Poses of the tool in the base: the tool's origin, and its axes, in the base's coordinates. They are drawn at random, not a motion.
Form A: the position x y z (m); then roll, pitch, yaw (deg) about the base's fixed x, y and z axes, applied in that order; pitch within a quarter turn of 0, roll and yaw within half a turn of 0.
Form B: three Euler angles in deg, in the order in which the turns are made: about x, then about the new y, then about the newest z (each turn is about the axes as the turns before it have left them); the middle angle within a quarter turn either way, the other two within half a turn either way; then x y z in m. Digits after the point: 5 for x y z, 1 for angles.
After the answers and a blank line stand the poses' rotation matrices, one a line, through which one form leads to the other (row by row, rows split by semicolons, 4 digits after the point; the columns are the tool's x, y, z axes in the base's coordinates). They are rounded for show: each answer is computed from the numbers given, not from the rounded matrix.
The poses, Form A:
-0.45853 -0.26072 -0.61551 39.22 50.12 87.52
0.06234 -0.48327 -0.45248 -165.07 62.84 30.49
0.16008 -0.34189 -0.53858 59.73 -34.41 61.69
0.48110 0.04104 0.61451 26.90 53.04 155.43
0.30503 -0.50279 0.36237 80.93 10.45 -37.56
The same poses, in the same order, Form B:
-48.8 41.1 87.9 -0.45853 -0.26072 -0.61551
154.1 -60.6 -36.7 0.06234 -0.48327 -0.45248
57.8 38.7 59.9 0.16008 -0.34189 -0.53858
-52.9 -27.4 128.0 0.48110 0.04104 0.61451
79.0 -35.4 -17.0 0.30503 -0.50279 0.36237

0.0277 -0.7530 0.6574; 0.6406 0.5183 0.5666; -0.7674 0.4054 0.4967
0.3934 0.2927 -0.8715; 0.2316 -0.9489 -0.2142; -0.8897 -0.1176 -0.4411
0.3913 -0.6752 0.6253; 0.7263 -0.1906 -0.6604; 0.5651 0.7125 0.4159
-0.5468 -0.6996 -0.4599; 0.2500 -0.6607 0.7078; -0.7991 0.2720 0.5362
0.7796 0.2381 -0.5793; -0.5995 0.0158 -0.8002; -0.1814 0.9711 0.1550

